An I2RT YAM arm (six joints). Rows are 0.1 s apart.
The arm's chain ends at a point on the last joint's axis. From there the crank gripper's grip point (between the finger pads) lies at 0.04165 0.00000 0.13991 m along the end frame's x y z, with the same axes.
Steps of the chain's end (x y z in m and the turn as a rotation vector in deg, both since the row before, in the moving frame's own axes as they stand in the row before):
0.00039, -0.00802, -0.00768, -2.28, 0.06, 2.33
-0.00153, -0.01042, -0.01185, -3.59, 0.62, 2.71
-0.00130, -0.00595, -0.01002, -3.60, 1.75, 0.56
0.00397, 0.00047, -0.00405, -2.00, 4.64, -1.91
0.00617, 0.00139, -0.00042, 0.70, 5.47, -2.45
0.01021, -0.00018, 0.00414, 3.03, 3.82, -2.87
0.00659, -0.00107, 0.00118, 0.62, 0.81, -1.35
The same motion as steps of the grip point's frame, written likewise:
0.00039, -0.00076, -0.00787, -2.28, 0.06, 2.33
-0.00027, 0.00033, -0.01264, -3.59, 0.62, 2.71
0.00291, 0.00322, -0.01165, -3.60, 1.75, 0.56
0.01521, 0.00371, -0.00794, -2.00, 4.64, -1.91
0.01924, -0.00235, -0.00505, 0.70, 5.47, -2.45
0.01919, -0.00981, 0.00081, 3.03, 3.82, -2.87
0.00853, -0.00359, 0.00056, 0.62, 0.81, -1.35

